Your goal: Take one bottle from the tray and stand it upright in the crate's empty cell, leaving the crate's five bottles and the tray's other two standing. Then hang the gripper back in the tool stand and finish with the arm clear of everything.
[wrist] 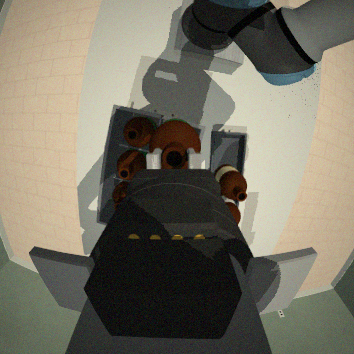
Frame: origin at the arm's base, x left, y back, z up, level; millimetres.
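Seen in the pictures: arm's base, link origin: (209, 25).
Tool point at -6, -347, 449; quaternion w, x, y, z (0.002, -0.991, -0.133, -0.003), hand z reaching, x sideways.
Observation:
Offsets run from my tool point to a thing's top centre, as dx, dy, dz. "spot": to the spot under its first point. Level surfaces: height alone.
My gripper (174, 159) is shut on the neck of a brown bottle @[-5, +28, -159] (175, 137), seen from above. The bottle hangs upright over the right-hand column of the grey crate @[-47, -71, -327] (106, 165), at its far end; its base and the cell under it are hidden, so its height cannot be told. Three brown bottles, a far one @[-91, +14, -339] (140, 131), a middle one @[-92, -72, -339] (131, 165) and a near one @[-90, -156, -339] (120, 192), stand in the crate's left column. The rest of the crate is hidden by the gripper. The narrower grey tray @[spot: +203, +35, -476] (245, 150) at right holds two brown bottles @[+177, -58, -342] (233, 184) @[+197, -148, -342] (233, 213), the nearer partly hidden.
The arm's grey and blue links (280, 40) cross the upper right of the view. A grey block-like base (225, 62) shows beneath them. A thin green edge shows just behind the held bottle. Shadows of the arm fall across the pale table @[dz -502] (275, 125).

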